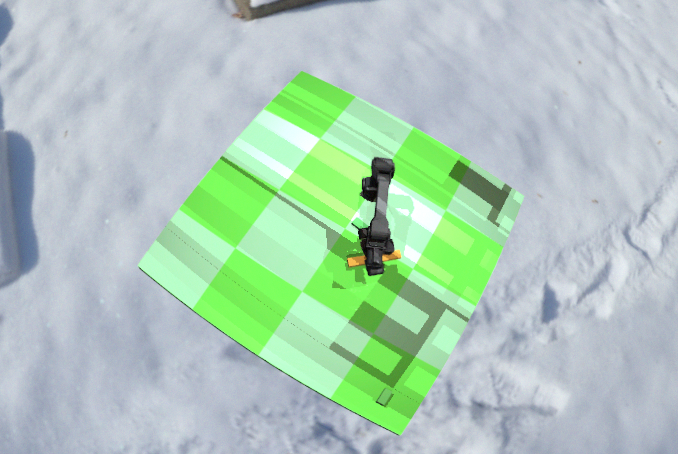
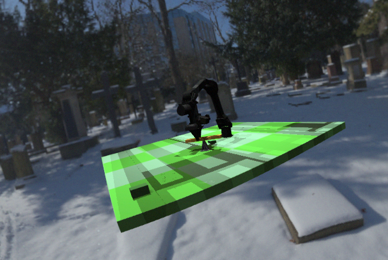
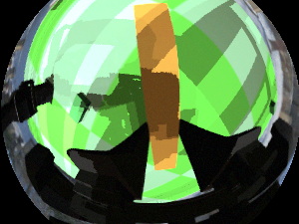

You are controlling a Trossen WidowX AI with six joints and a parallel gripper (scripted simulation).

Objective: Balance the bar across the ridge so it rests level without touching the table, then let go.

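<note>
The orange bar is 20 mm to the left of my gripper tip and 20 mm behind it.
</note>
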